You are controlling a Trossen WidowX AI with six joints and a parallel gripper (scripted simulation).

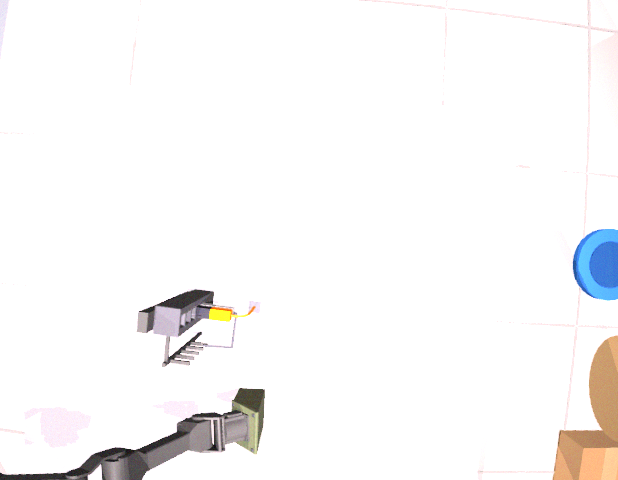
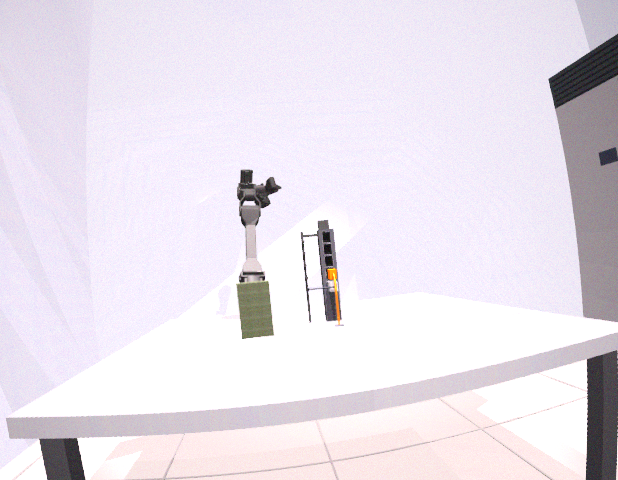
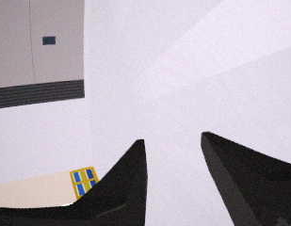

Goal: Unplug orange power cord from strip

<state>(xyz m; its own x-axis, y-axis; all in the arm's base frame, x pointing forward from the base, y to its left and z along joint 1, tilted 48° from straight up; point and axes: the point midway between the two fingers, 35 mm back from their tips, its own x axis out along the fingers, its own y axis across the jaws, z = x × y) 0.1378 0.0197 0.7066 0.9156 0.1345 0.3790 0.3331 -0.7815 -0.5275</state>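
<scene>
My gripper tip is now 50 cm to the left of the orange plug, 40 cm above it and 7 cm short of it.
</scene>
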